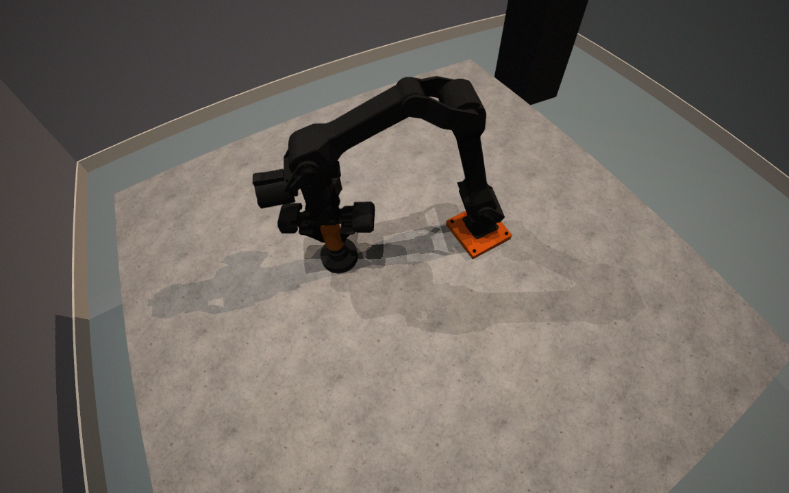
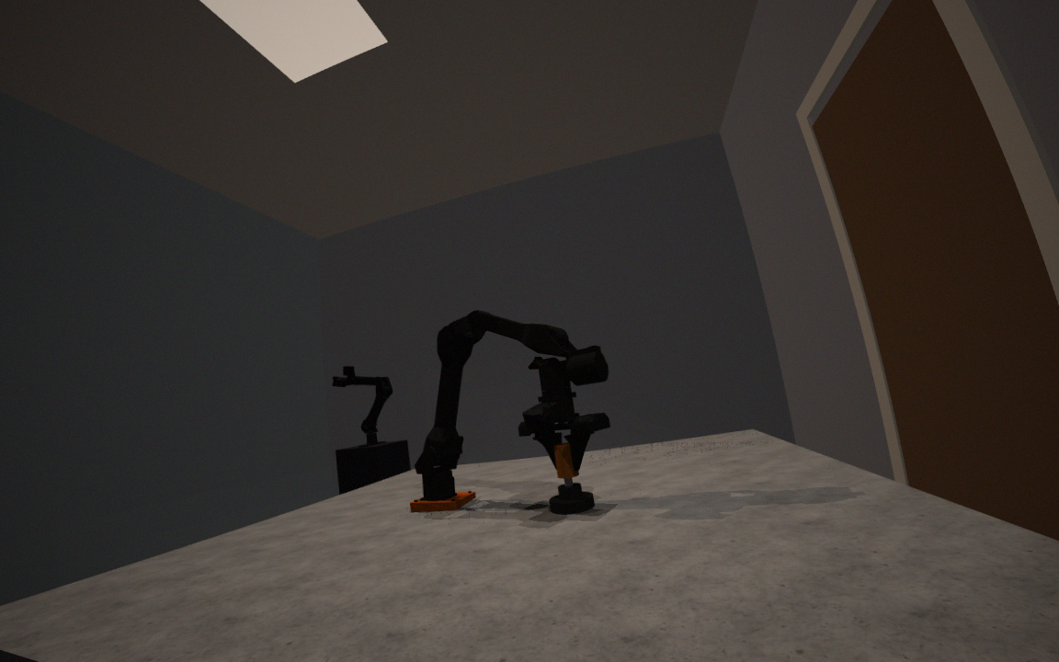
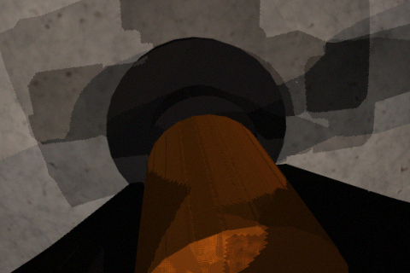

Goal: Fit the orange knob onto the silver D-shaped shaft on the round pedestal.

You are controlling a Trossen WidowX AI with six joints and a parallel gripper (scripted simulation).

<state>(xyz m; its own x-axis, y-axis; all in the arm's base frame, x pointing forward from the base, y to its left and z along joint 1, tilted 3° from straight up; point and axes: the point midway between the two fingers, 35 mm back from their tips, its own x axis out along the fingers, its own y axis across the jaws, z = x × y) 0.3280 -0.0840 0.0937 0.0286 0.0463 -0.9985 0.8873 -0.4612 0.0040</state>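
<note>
The round black pedestal lies 4 cm below my gripper tip. Round my gripper tip: orange knob: 3 cm above.
</note>
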